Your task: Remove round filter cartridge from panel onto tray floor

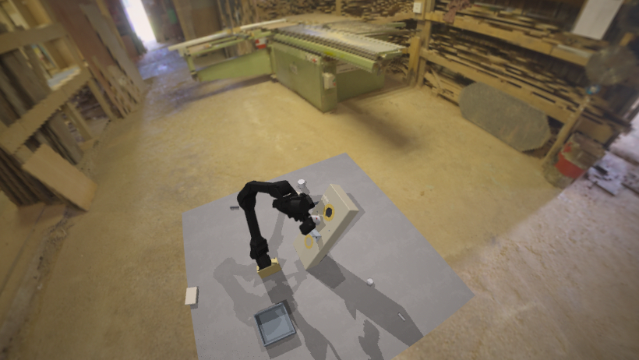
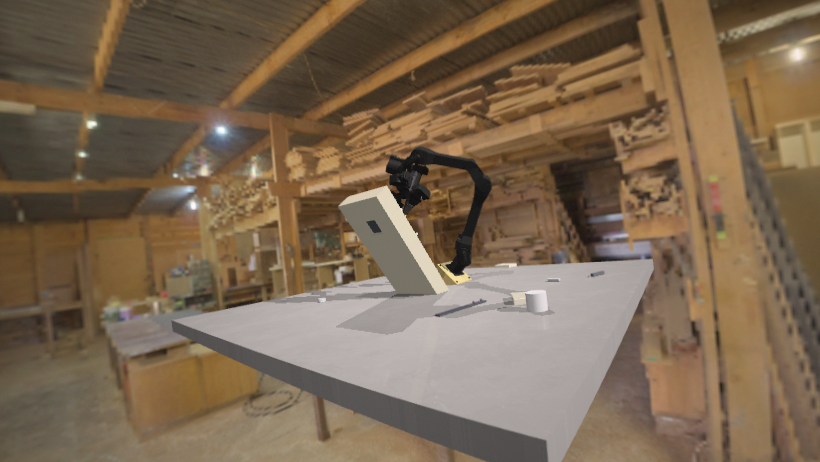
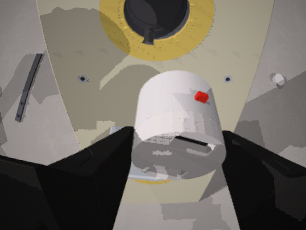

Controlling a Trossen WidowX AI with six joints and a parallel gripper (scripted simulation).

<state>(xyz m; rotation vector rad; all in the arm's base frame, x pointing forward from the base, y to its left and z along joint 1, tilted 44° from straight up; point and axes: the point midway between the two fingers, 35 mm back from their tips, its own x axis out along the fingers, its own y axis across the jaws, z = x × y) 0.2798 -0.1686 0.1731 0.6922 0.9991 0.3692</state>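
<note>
The grey tray lies 340 mm behind my gripper tip, 280 mm to the right of it and 270 mm below it. The rest, counted from my gripper tip: beige service panel (90 mm below, 50 mm ahead, 10 mm to the left); then round grey filter cartridge (right at my gripper tip); then grey bracket (100 mm below, 10 mm to the left).
</note>
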